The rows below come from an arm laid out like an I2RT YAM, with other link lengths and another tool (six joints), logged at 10 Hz.
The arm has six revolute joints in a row. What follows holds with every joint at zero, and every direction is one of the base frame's.
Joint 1 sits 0.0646 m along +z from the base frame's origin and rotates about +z.
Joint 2 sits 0.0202 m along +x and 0.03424 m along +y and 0.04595 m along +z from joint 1 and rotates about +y.
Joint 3 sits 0.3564 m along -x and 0.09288 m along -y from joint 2 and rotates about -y.
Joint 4 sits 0.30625 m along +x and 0.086 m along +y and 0.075 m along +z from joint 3 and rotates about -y.
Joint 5 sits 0.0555 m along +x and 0.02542 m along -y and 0.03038 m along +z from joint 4 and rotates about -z.
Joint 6 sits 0.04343 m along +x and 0.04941 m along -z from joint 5 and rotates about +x.
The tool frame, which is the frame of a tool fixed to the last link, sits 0.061 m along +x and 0.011 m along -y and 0.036 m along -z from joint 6; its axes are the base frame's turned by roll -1.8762, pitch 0.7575 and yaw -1.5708 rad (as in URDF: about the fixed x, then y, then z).
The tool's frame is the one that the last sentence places.
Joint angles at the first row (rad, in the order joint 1, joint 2, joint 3, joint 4, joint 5, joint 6):
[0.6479 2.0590 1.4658 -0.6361 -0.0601 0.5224]
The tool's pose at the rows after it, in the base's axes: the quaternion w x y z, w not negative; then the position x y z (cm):
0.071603 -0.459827 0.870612 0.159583 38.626 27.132 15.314
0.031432 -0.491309 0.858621 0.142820 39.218 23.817 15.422
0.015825 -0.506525 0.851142 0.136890 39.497 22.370 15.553
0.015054 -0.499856 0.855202 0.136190 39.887 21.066 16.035
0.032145 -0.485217 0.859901 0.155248 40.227 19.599 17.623
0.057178 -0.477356 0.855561 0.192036 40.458 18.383 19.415
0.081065 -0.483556 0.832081 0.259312 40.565 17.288 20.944
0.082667 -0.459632 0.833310 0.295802 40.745 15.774 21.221
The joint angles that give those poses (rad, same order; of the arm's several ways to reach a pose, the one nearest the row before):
[0.5907 2.0461 1.4658 -0.7040 -0.0147 0.4766]
[0.5346 2.0457 1.4658 -0.7784 -0.0147 0.3401]
[0.5095 2.0441 1.4658 -0.8070 -0.0143 0.2760]
[0.4809 2.0338 1.4658 -0.8211 -0.0154 0.2627]
[0.4385 1.9976 1.4658 -0.8303 -0.0574 0.2623]
[0.3927 1.9572 1.4658 -0.8310 -0.1421 0.2501]
[0.3355 1.9278 1.4658 -0.8364 -0.3035 0.2001]
[0.2833 1.9266 1.4643 -0.8577 -0.3813 0.2043]

